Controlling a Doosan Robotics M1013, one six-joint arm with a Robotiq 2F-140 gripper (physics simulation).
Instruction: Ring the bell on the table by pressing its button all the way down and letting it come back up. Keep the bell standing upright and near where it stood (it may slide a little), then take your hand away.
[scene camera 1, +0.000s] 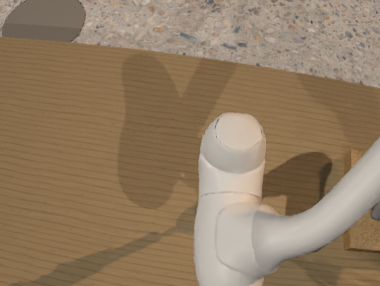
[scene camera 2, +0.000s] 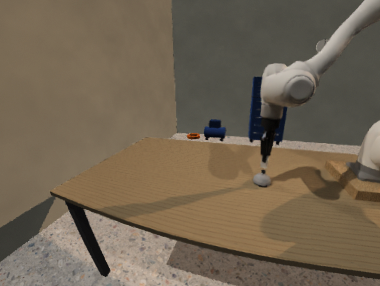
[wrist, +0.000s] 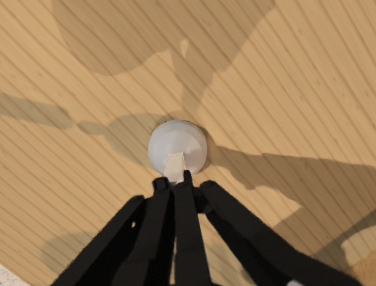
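Pixels of known places: gripper, between the fingertips: (scene camera 2: 263, 167) (wrist: 178, 165); arm's base, origin of its link: (scene camera 2: 371, 174).
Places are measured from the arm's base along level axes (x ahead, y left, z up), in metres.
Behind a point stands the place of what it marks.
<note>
The bell (scene camera 2: 262, 180) @(x 0.530, y 0.230, z -0.017 m) (wrist: 171, 137) @(x 0.557, y 0.189, z -0.011 m) is a small light grey dome. It stands upright on the wooden table (scene camera 2: 165, 170) @(x 1.032, y 0.293, z -0.049 m) (wrist: 300, 115) @(x 0.479, y 0.022, z -0.049 m). My gripper (scene camera 2: 264, 168) @(x 0.535, y 0.193, z 0.031 m) (wrist: 178, 165) @(x 0.535, y 0.193, z 0.031 m) is shut and empty, pointing straight down over the bell. In scene camera 2 its pale fingertips are right at the top of the bell, at the dark button. In the wrist view the fingertips cover the middle of the dome and hide the button, so how far it is pressed cannot be told. In scene camera 1 the arm hides the bell and the gripper.
The arm's base stands on a wooden block (scene camera 1: 357, 235) @(x 0.119, y 0.150, z -0.001 m) (scene camera 2: 350, 181) @(x 0.137, y 0.116, z -0.002 m) at the right. Shadows of the arm fall across the table. Behind the table, on the floor, are a blue cabinet (scene camera 2: 256, 107), a blue compressor (scene camera 2: 215, 131) and an orange ring (scene camera 2: 193, 137).
</note>
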